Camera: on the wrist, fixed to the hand. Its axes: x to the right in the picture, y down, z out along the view.
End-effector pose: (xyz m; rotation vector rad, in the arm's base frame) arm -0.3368 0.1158 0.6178 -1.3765 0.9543 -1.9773
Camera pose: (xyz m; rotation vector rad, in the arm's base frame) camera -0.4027 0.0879 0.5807 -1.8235 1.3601 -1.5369
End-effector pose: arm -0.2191 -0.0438 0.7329 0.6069 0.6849 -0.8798
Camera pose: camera -0.1898 0.0135 0.6842 0.0603 0.6081 -0.7202
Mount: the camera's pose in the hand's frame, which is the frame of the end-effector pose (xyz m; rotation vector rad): 0.0223 0.0440 -0.0638 -0.4831 -0.2744 0.0262
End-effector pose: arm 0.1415 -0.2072 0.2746 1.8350 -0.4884 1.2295
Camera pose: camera 0.0848 -0.1768 0.3233 1.5811 -0.8806 0.7863
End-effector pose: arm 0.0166 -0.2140 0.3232 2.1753 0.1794 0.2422
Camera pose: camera 0.0247 -0.1841 0.3977 1.7076 -0.0602 -0.0041
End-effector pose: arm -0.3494 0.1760 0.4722 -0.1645 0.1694 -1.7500
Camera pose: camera -0.3242 0.1474 0.4011 -0.7455 0.3892 -1.6154
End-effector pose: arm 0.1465 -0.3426 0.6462 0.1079 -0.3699 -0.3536
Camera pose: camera 0.2037 -0.3070 0.6018 -0.4216 -0.5461 -0.4243
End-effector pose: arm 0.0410 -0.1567 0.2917 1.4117 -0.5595 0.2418
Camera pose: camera 0.0531 -0.0912 0.3372 0.9710 -0.8020 -0.0692
